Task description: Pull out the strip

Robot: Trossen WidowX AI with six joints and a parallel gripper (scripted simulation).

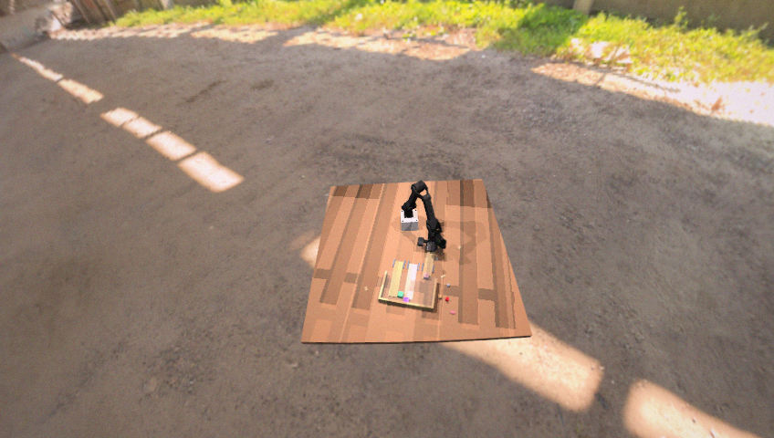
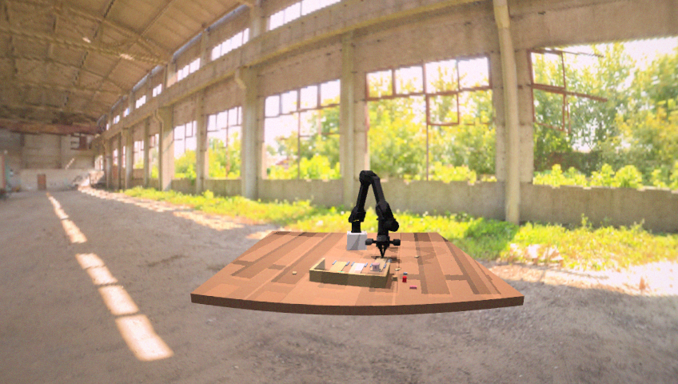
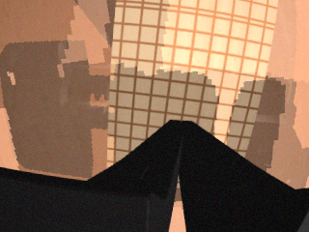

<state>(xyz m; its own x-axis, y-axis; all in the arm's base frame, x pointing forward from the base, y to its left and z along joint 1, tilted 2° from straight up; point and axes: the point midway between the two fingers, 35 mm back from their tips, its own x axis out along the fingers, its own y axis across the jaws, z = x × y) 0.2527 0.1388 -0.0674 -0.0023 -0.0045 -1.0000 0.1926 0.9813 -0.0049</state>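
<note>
Now: gripper tip 100 mm short of the tan checked strip and 30 mm to the left of it.
</note>
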